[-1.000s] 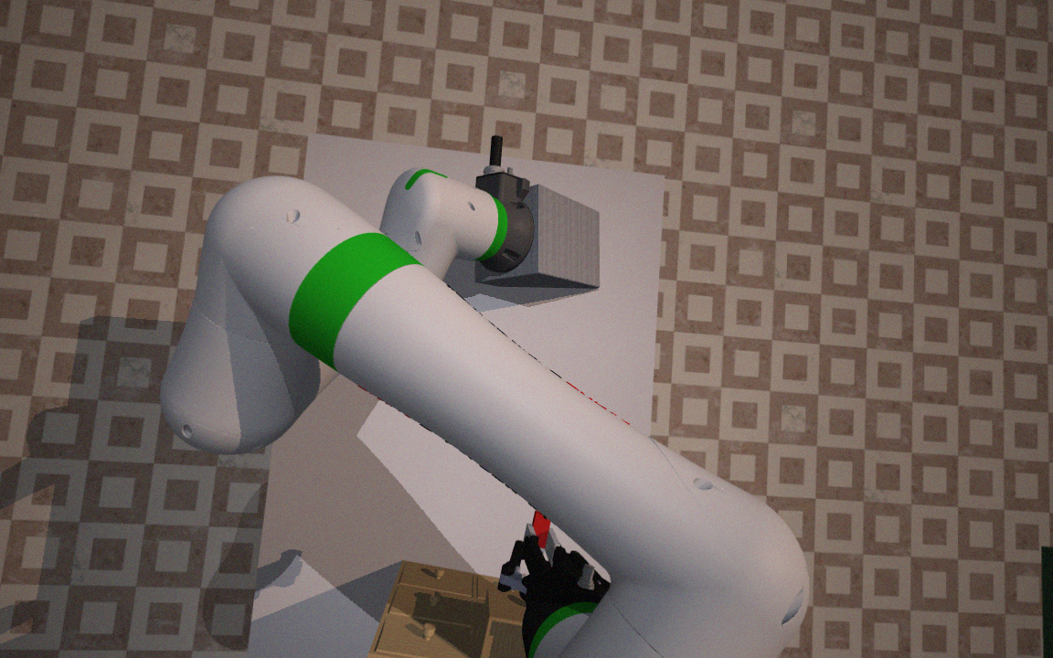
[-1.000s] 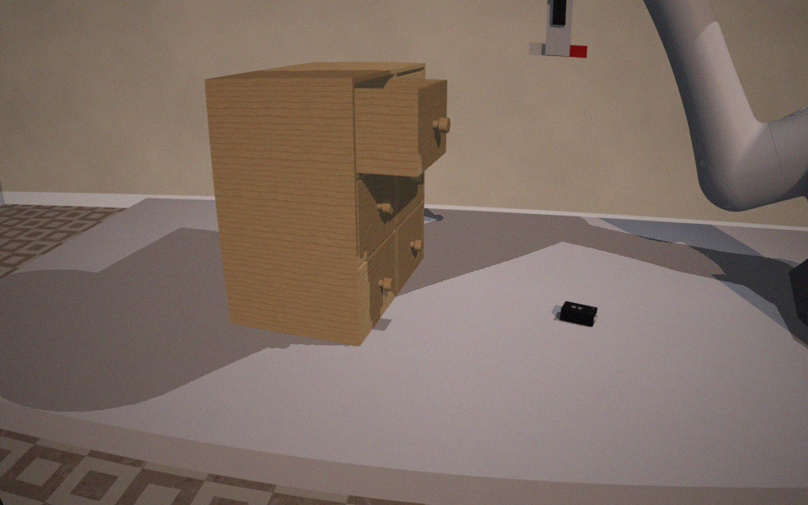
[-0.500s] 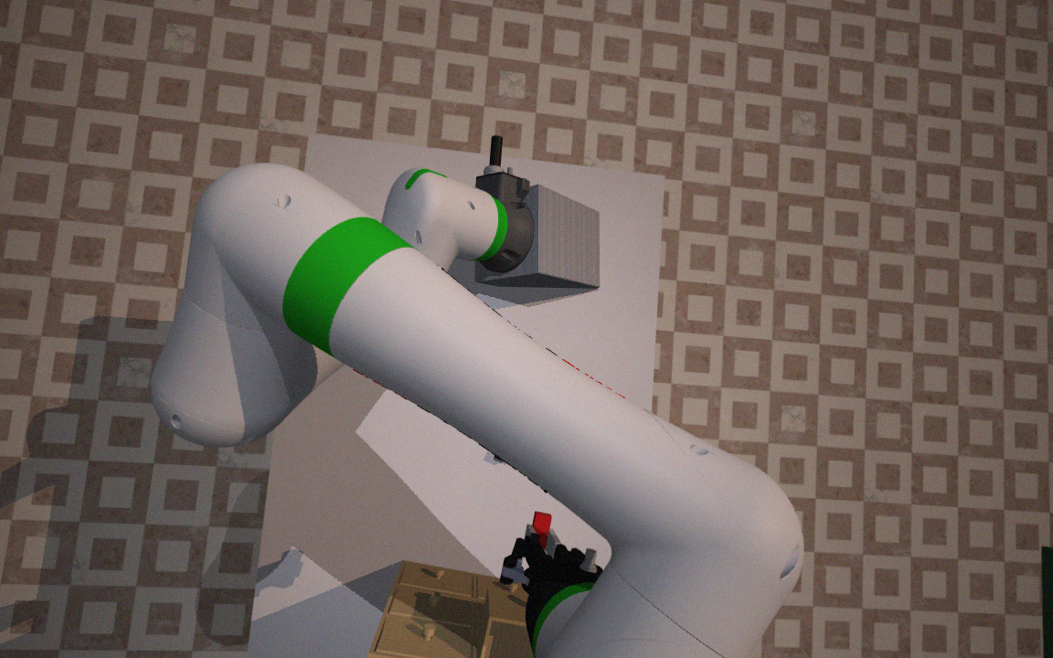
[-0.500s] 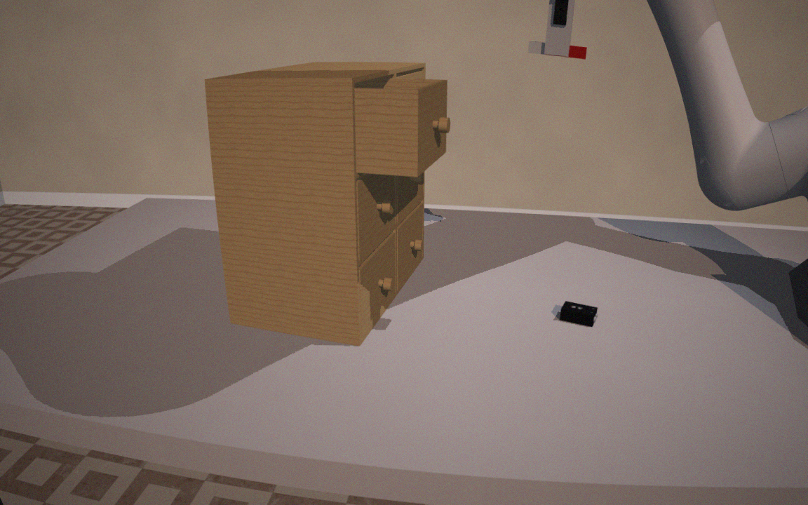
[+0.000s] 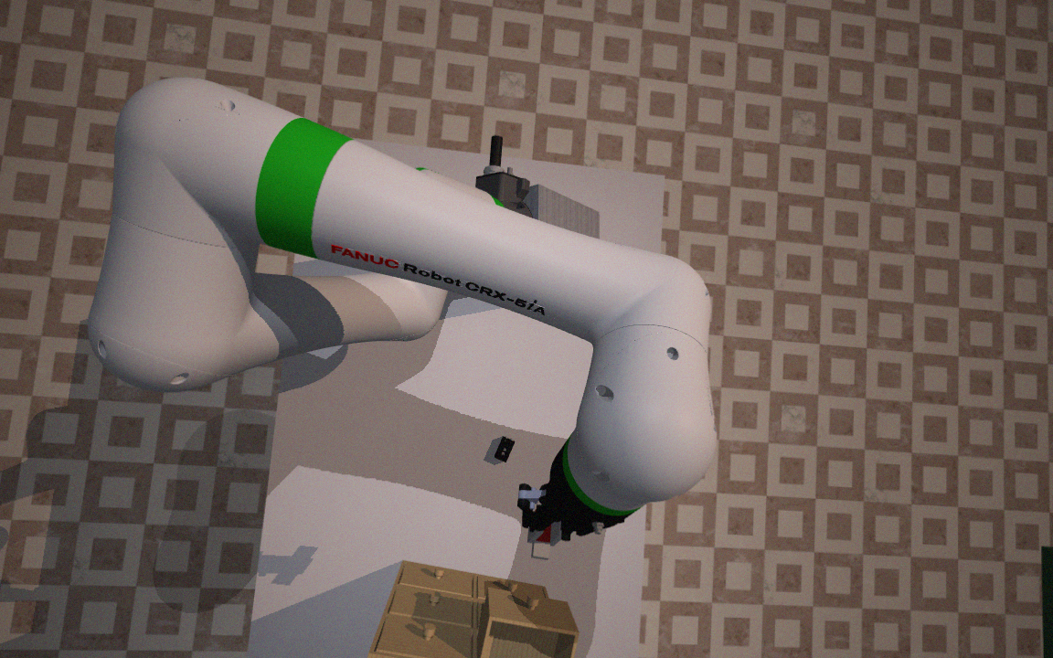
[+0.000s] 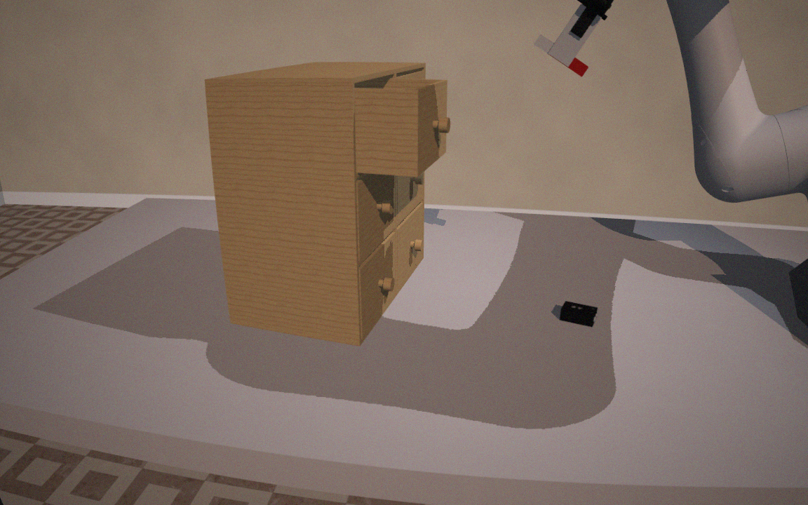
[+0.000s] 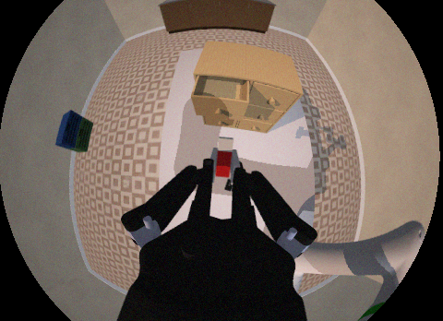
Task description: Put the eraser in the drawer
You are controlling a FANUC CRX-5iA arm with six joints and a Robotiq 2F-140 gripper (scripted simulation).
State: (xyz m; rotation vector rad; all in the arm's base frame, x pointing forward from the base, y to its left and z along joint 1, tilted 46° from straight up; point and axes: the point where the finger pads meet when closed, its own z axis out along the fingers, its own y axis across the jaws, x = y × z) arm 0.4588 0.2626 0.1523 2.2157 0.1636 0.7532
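Right now the eraser is 2 cm ahead of my hand and 2 cm below it. The rest, counted from my hand: small black block (5 cm behind, 4 cm to the right, 36 cm below).
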